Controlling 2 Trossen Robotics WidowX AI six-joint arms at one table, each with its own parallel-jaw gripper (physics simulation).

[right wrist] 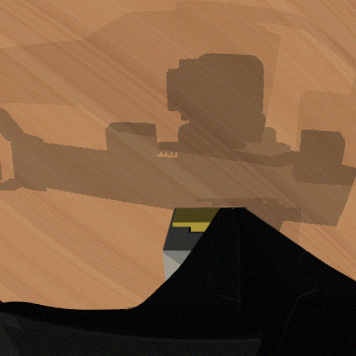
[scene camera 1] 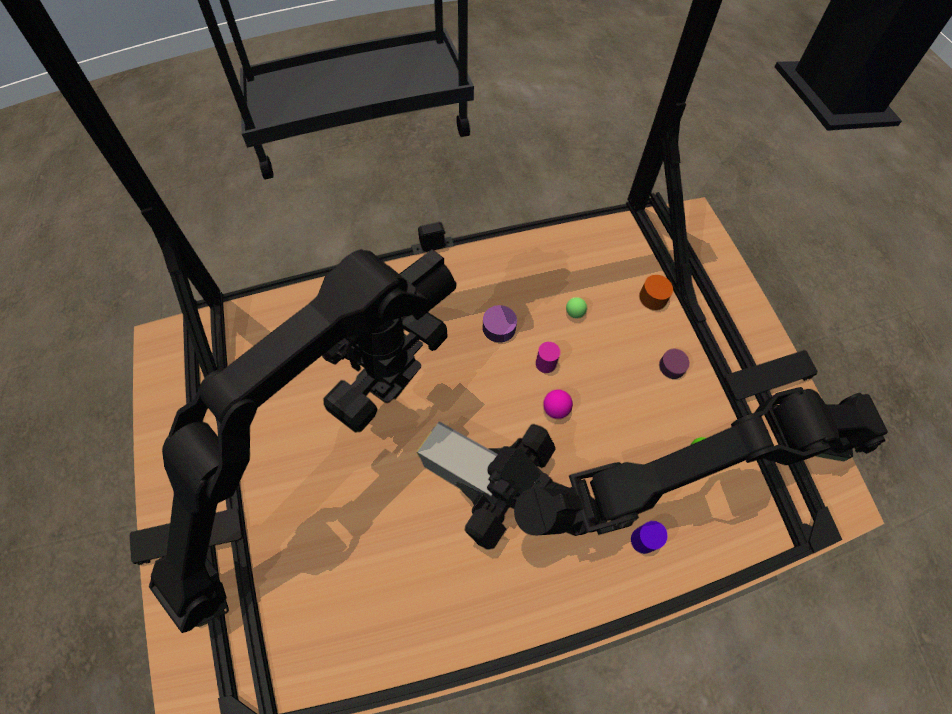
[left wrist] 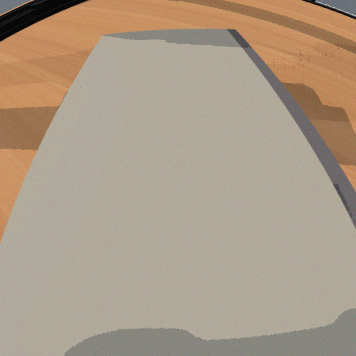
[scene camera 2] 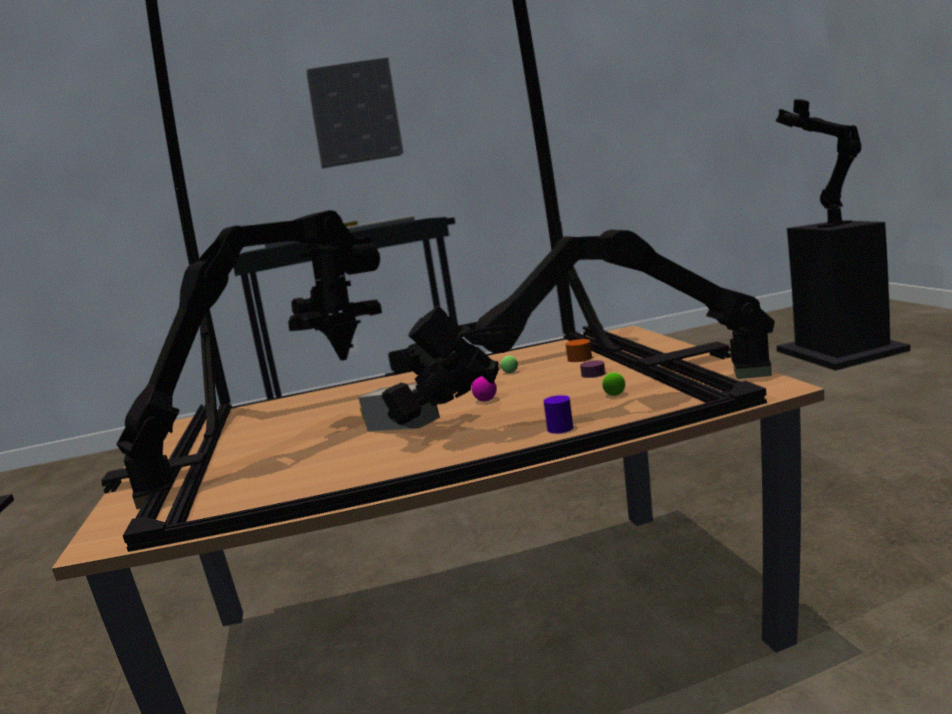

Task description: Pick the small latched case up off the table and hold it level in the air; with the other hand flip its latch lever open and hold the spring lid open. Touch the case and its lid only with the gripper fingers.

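Where they show: left gripper, fingertip midpoint: (scene camera 1: 468, 467) (left wrist: 179, 211); right gripper, fingertip midpoint: (right wrist: 230, 219) (scene camera 1: 394, 395) (scene camera 2: 343, 360); left arm's base, link origin: (scene camera 2: 751, 362); right arm's base, link origin: (scene camera 1: 204, 599) (scene camera 2: 152, 487).
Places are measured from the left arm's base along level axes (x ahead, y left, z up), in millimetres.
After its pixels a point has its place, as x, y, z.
Observation:
The small grey case (scene camera 1: 456, 456) {643, 170, 53} (scene camera 2: 376, 411) {665, 188, 22} is near the middle of the table, low down; I cannot tell whether it touches the wood. My left gripper (scene camera 1: 493, 480) (scene camera 2: 417, 400) is shut on the case's right end. The case's flat grey top (left wrist: 176, 194) {602, 182, 58} fills the left wrist view. My right gripper (scene camera 1: 390, 378) {746, 117, 105} (scene camera 2: 342, 349) {746, 117, 105} is shut and empty. It points down and hangs well above the table, up and to the left of the case. In the right wrist view its black fingertips (right wrist: 233, 212) {746, 117, 105} hide most of the case (right wrist: 173, 261) {692, 171, 48}; the yellow latch (right wrist: 192, 220) {702, 156, 22} shows beside them.
Small coloured pieces stand to the right: a purple cylinder (scene camera 1: 500, 322) {626, -92, 9}, a green ball (scene camera 1: 577, 306) {499, -149, 17}, an orange cylinder (scene camera 1: 656, 291) {358, -214, 19}, a magenta cylinder (scene camera 1: 547, 356) {537, -34, 27}, a magenta ball (scene camera 1: 557, 403) {509, 45, 27} and a violet cylinder (scene camera 1: 649, 536) {341, 228, 31}. Black frame rails (scene camera 1: 544, 648) {463, 411, 1} edge the table.

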